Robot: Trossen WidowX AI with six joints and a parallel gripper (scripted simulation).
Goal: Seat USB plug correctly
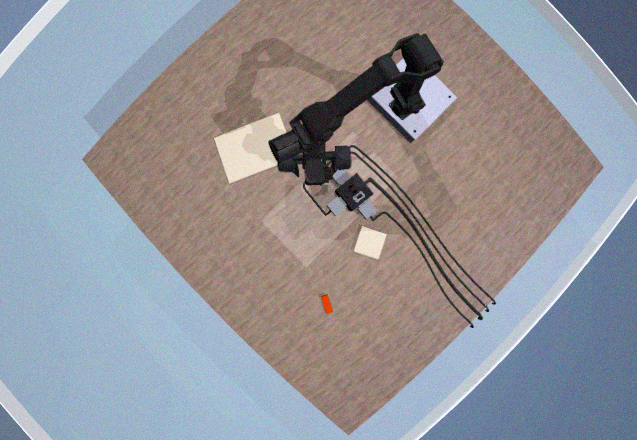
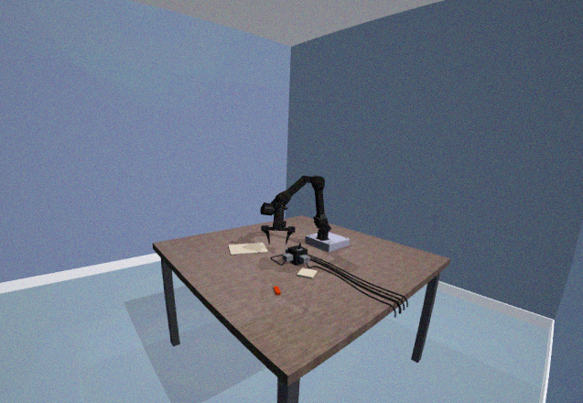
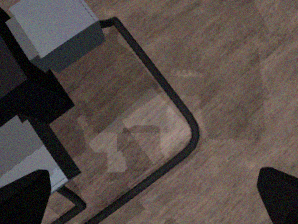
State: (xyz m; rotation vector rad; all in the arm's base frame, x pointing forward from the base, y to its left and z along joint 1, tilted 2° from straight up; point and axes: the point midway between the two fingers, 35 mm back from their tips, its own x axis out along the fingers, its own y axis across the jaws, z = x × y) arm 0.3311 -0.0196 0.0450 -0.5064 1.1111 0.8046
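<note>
My gripper tip is now 13 cm to the right of the grey-framed USB socket, 5 cm past it and 1 cm above it. The rest, counted from my gripper tip: cream pad: 25 cm to the left, 7 cm below; then cream sheet: 19 cm to the right, 8 cm ahead, 7 cm below; then orange block: 31 cm to the left, 22 cm ahead, 7 cm below.
</note>
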